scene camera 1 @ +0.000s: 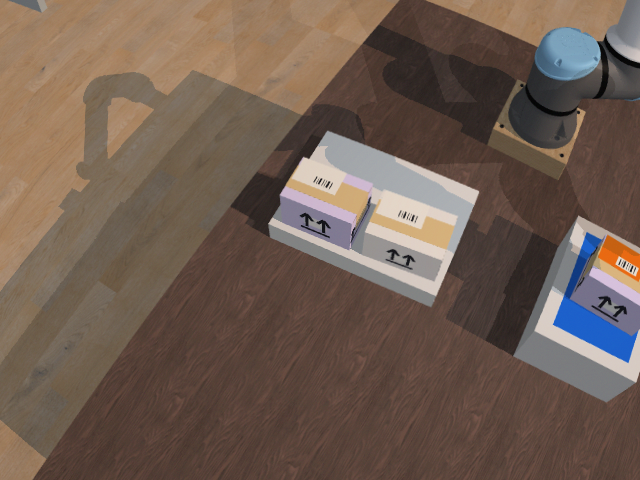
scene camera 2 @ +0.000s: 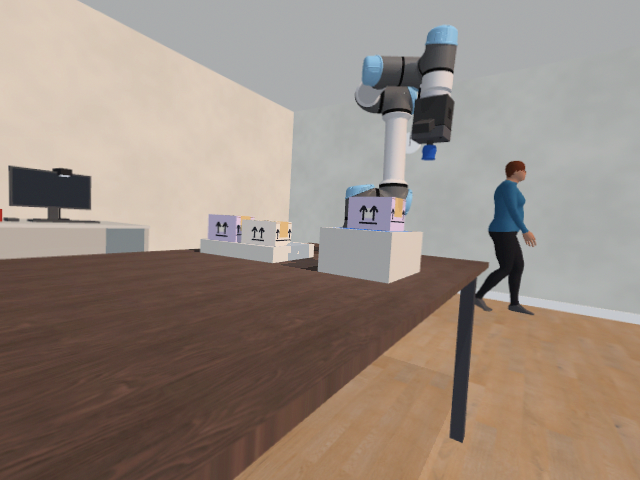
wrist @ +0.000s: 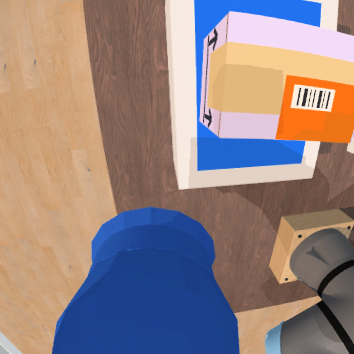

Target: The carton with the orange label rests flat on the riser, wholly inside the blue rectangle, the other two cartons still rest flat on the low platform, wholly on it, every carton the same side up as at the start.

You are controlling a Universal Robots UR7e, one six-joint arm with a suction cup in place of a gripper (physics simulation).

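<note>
Scene camera 1 shows a riser [scene camera 1: 562, 338], a white carton [scene camera 1: 403, 233] and a low platform [scene camera 1: 386, 172]. In scene camera 2 are the riser [scene camera 2: 383, 256], the carton [scene camera 2: 259, 232] and the platform [scene camera 2: 295, 251]. The wrist view shows my suction cup [wrist: 151, 277] and the riser [wrist: 201, 159]; the white carton is out of frame in the wrist view.
</note>
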